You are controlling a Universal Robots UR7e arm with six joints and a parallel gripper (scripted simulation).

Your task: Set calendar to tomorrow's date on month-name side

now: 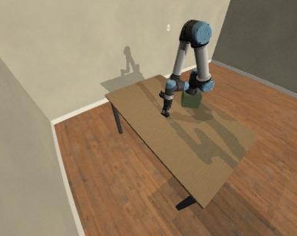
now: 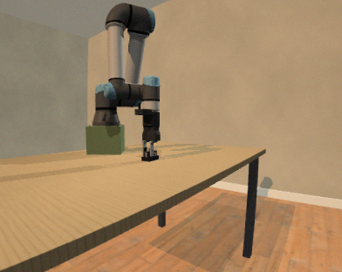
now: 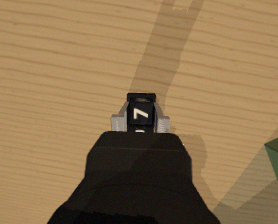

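Right now my hand is 3 cm above the black calendar tray and 2 cm to the right of it.
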